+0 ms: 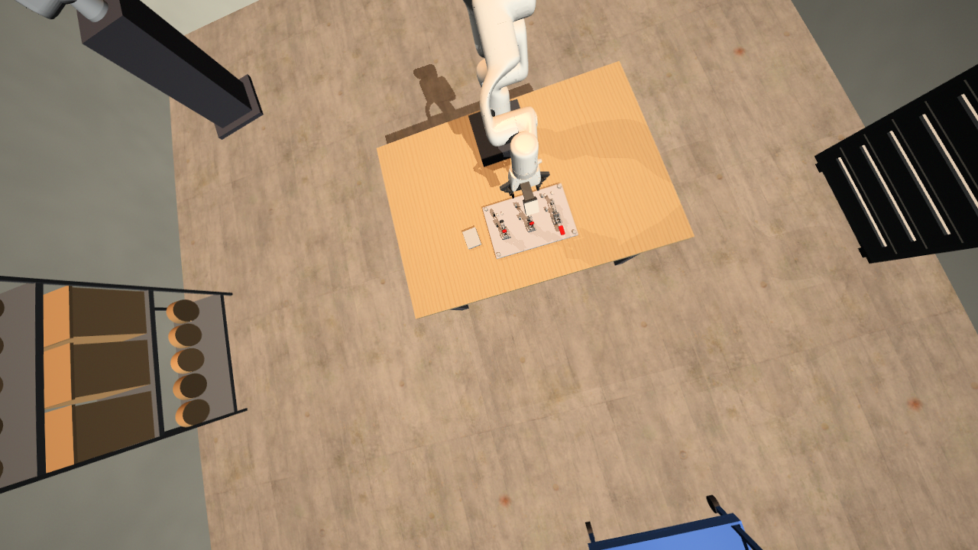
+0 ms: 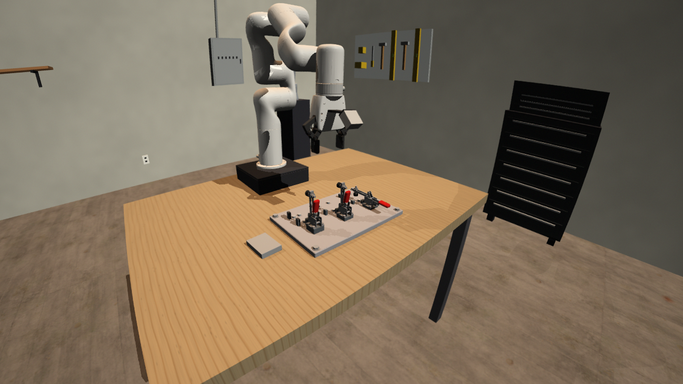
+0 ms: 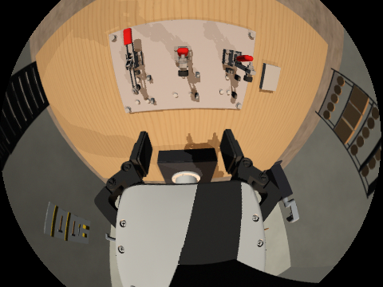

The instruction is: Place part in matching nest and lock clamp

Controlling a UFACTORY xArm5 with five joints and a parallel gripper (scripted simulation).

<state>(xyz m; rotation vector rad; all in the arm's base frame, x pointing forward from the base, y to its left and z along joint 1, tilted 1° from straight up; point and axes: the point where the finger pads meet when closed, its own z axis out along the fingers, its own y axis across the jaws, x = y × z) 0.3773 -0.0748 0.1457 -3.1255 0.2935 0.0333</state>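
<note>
My gripper is now 26 cm to the left of the flat part and 21 cm above it. Round my hand: grey fixture plate: 21 cm below, 5 cm ahead, 1 cm to the right.
</note>
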